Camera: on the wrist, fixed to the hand. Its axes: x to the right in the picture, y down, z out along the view.
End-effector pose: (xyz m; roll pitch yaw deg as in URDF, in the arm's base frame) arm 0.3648 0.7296 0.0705 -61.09 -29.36 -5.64
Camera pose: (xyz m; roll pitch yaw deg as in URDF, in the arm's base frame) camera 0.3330 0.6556 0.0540 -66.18 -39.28 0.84
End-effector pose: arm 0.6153 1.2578 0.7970 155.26 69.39 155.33
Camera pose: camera 0.5591 1.2171 0.8411 164.87 80.31 166.70
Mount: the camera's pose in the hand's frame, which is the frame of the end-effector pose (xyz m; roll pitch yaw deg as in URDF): -0.0293 -0.0350 -0.0684 -0.90 -9.26 -6.44
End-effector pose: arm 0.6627 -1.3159 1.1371 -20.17 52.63 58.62
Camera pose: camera 0.6800 -1.3958 1.1287 -24.33 41.65 54.90
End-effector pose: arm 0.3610 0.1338 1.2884 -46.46 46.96 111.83
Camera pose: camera 0.4428 0.1279 1.2950 -45.98 35.90 114.69
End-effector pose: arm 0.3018 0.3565 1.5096 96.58 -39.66 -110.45
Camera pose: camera 0.3711 0.3364 1.4702 101.01 -31.81 -120.42
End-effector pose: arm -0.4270 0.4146 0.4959 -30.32 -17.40 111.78
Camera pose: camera -0.3611 0.4241 0.4477 -31.37 -28.63 110.84
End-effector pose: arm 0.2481 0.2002 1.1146 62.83 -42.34 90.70
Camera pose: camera 0.2030 0.2200 1.0488 71.07 -39.95 76.06
